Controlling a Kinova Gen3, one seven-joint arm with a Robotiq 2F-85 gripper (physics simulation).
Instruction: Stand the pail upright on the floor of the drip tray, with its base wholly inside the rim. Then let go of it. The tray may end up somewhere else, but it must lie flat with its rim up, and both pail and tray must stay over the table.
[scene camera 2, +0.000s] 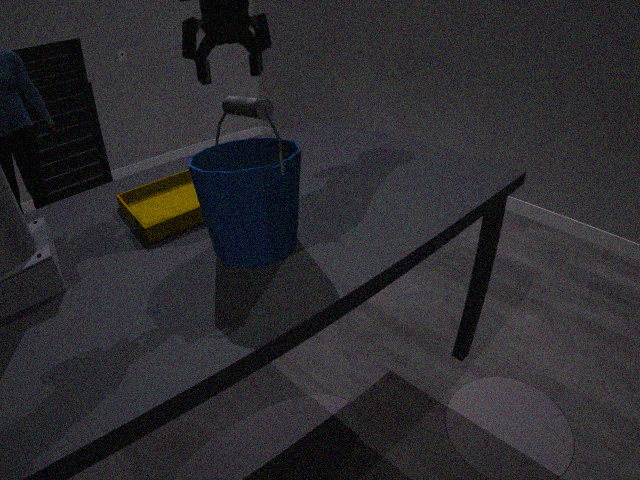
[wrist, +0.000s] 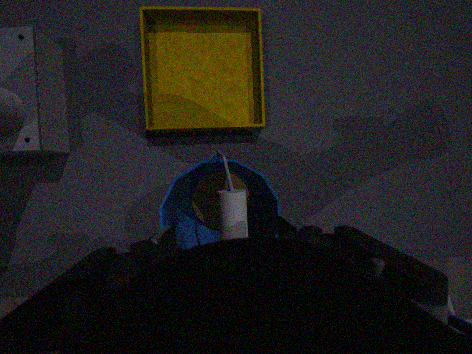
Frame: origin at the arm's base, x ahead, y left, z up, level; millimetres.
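Seen in the pictures: gripper, fingertip midpoint: (scene camera 2: 232, 79) (wrist: 227, 232); arm's base at its link origin: (scene camera 2: 15, 256) (wrist: 2, 113).
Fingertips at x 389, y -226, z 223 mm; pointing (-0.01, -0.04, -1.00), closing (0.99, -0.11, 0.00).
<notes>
Offsets run from my fingertips to a thing's top centre. "spot": to the spot under its first point.
A blue pail @(spot: 90 mm right, 59 mm back, 177 mm down) (scene camera 2: 250, 206) (wrist: 192, 232) stands upright on the table, beside the tray. Its wire handle stands up, with a pale grip @(25 mm right, 4 mm ahead, 30 mm down) (scene camera 2: 241, 106) (wrist: 234, 215) above the mouth. The yellow drip tray @(272 mm left, 5 mm ahead, 257 mm down) (scene camera 2: 178, 205) (wrist: 202, 75) lies flat, rim up; the pail hides part of it in the scene view. My gripper (scene camera 2: 230, 74) is open and empty, a little above the pail's grip, fingers pointing down. In the wrist view the dark gripper body covers the lower part and hides the near part of the pail and the end of the grip.
The table's long dark edge (scene camera 2: 289, 338) runs on the near side of the pail. A grey base block (scene camera 2: 31, 284) (wrist: 52, 95) stands on the table at the left. A person (scene camera 2: 15, 98) and a dark slatted panel (scene camera 2: 64, 124) are beyond the table. The light is dim.
</notes>
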